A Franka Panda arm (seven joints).
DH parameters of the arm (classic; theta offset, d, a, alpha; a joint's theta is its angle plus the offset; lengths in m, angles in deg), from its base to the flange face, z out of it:
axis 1: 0 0.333 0 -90
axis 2: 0 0 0 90
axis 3: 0 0.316 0.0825 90
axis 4: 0 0 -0.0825 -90
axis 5: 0 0.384 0 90
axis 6: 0 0 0.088 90
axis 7: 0 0.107 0 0
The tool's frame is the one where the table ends.
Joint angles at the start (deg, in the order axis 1, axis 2, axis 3, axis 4, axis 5, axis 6, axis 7): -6.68, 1.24, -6.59, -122.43, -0.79, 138.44, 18.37
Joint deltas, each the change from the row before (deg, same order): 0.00, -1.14, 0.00, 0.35, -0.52, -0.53, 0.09; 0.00, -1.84, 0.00, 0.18, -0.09, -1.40, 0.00; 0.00, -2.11, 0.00, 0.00, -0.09, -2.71, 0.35; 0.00, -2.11, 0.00, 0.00, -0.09, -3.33, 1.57; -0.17, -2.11, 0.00, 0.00, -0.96, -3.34, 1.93; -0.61, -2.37, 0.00, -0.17, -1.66, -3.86, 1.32; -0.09, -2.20, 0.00, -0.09, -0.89, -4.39, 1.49; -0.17, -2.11, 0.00, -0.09, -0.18, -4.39, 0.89
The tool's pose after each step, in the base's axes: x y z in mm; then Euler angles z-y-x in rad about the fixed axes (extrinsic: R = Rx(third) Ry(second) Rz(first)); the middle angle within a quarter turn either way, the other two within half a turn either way. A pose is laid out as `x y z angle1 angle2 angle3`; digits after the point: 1 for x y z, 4 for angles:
550.6 -130.0 435.0 0.5495 0.2634 3.0614
545.8 -129.4 451.8 0.5501 0.2742 3.0608
537.5 -128.1 466.7 0.5554 0.2644 3.0657
527.8 -126.6 480.2 0.5814 0.2440 3.0730
517.0 -127.0 493.4 0.6102 0.2205 3.0675
502.4 -131.5 506.2 0.6323 0.1867 3.0517
488.2 -131.0 516.9 0.6546 0.1453 3.0499
473.6 -130.5 526.5 0.6730 0.1045 3.0585

